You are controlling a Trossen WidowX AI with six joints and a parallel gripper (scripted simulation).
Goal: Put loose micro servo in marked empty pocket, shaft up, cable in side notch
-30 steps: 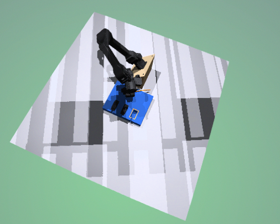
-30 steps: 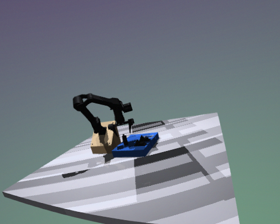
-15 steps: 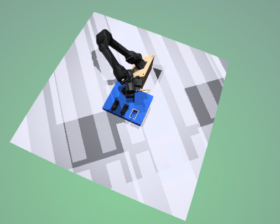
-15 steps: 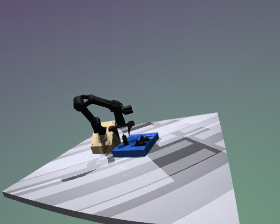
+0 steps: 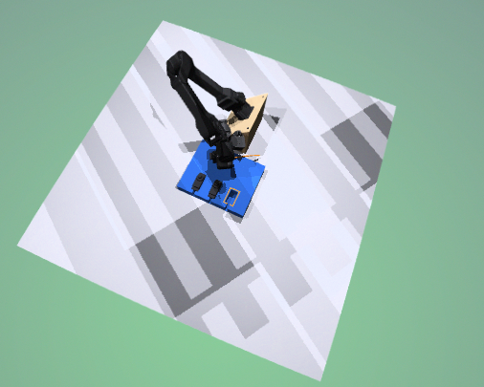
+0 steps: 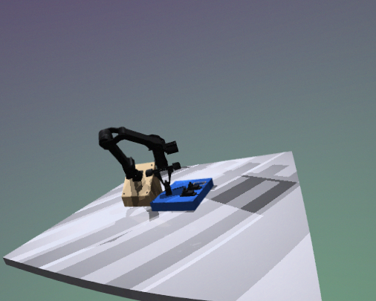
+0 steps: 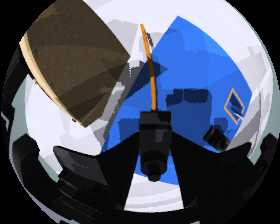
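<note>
My gripper tip is now 3 cm short of the blue deck, 3 cm to the right of it and 7 cm above it.
</note>
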